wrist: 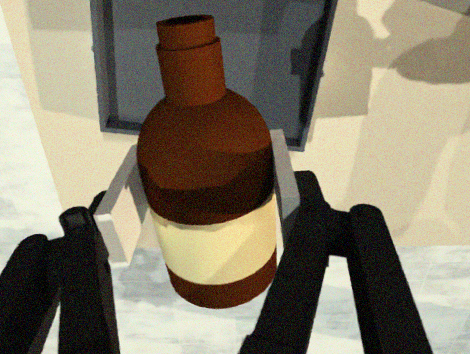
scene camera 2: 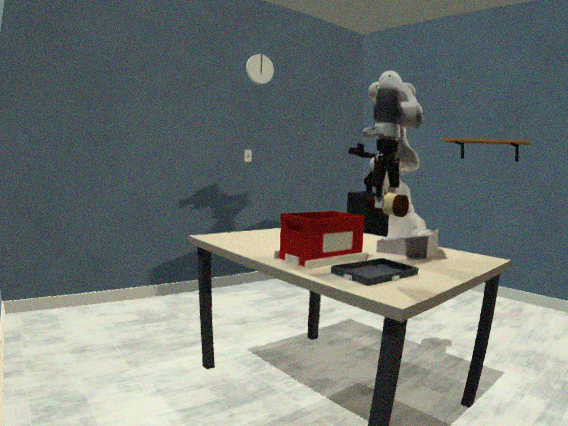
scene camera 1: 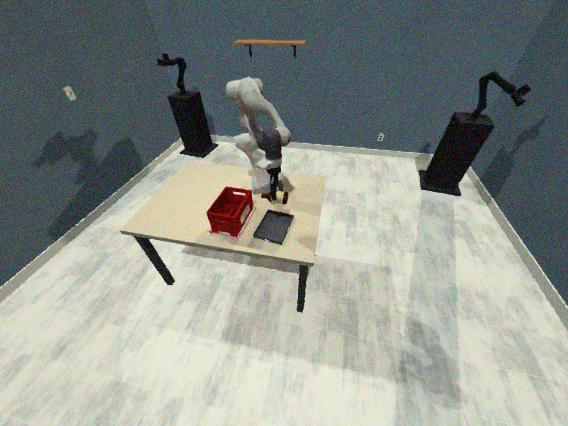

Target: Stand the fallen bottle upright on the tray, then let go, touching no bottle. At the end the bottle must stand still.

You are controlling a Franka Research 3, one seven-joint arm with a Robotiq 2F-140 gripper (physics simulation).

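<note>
The brown bottle with a cream label (scene camera 1: 281,198) (scene camera 2: 392,204) (wrist: 215,250) is held in the air, lying roughly level. Its neck points left and its base right in both scene views; in the wrist view its neck points to the top. My gripper (scene camera 1: 274,198) (scene camera 2: 384,201) (wrist: 209,159) is shut on the bottle's body, with one pale pad on each side. The dark tray (scene camera 1: 273,226) (scene camera 2: 374,270) (wrist: 132,65) lies flat on the table, lower than the bottle and nearer the scene cameras. No bottle shows on the tray.
A red crate (scene camera 1: 227,215) (scene camera 2: 320,237) stands on the table (scene camera 1: 172,210) (scene camera 2: 450,280), left of the tray in both scene views. The arm's base stands at the back of the table. Two black pedestals (scene camera 1: 190,120) (scene camera 1: 457,150) with small dark arms stand beyond the table.
</note>
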